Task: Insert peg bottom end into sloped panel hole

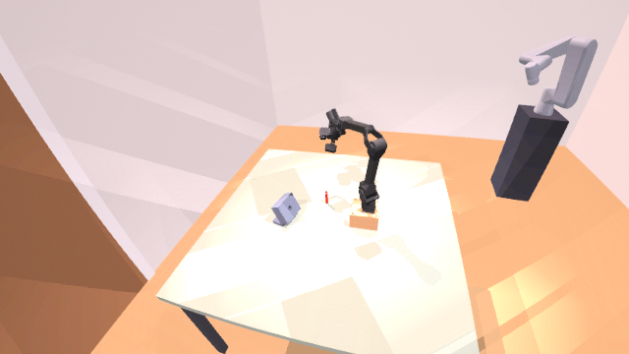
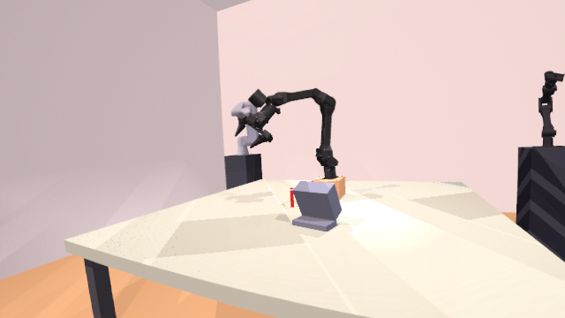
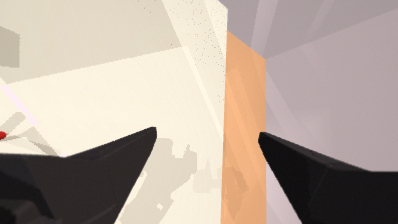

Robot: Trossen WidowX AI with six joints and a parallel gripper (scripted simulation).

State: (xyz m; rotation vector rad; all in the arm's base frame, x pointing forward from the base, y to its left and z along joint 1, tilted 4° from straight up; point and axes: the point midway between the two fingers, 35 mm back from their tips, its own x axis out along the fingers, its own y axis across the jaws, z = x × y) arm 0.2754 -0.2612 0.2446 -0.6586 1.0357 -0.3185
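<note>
The red peg lies 4 cm behind my gripper tip, 21 cm to the left of it and 23 cm below it. From my gripper tip the other things lie so: grey-blue sloped panel: 12 cm ahead, 39 cm to the left, 20 cm below.
</note>
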